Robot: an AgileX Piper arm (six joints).
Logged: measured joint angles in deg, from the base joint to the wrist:
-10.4 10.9 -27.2 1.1 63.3 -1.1
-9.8 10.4 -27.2 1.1 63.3 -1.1
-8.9 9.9 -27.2 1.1 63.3 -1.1
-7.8 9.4 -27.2 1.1 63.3 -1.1
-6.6 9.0 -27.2 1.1 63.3 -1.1
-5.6 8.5 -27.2 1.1 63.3 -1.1
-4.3 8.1 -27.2 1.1 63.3 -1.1
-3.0 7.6 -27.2 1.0 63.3 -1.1
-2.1 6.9 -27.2 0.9 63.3 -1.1
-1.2 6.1 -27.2 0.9 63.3 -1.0
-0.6 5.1 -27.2 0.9 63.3 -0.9
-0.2 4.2 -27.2 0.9 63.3 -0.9
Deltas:
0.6 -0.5 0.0 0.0 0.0 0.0
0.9 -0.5 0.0 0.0 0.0 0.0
1.1 -0.5 0.0 0.0 0.0 0.0
1.2 -0.4 0.0 0.0 0.0 0.0
1.0 -0.5 0.0 0.0 0.0 0.0
1.3 -0.4 0.0 0.0 0.0 0.0
1.3 -0.5 0.0 -0.1 0.0 0.0
0.9 -0.7 0.0 -0.1 0.0 0.0
0.9 -0.8 0.0 0.0 0.0 0.1
0.6 -1.0 0.0 0.0 0.0 0.1
0.4 -0.9 0.0 0.0 0.0 0.0

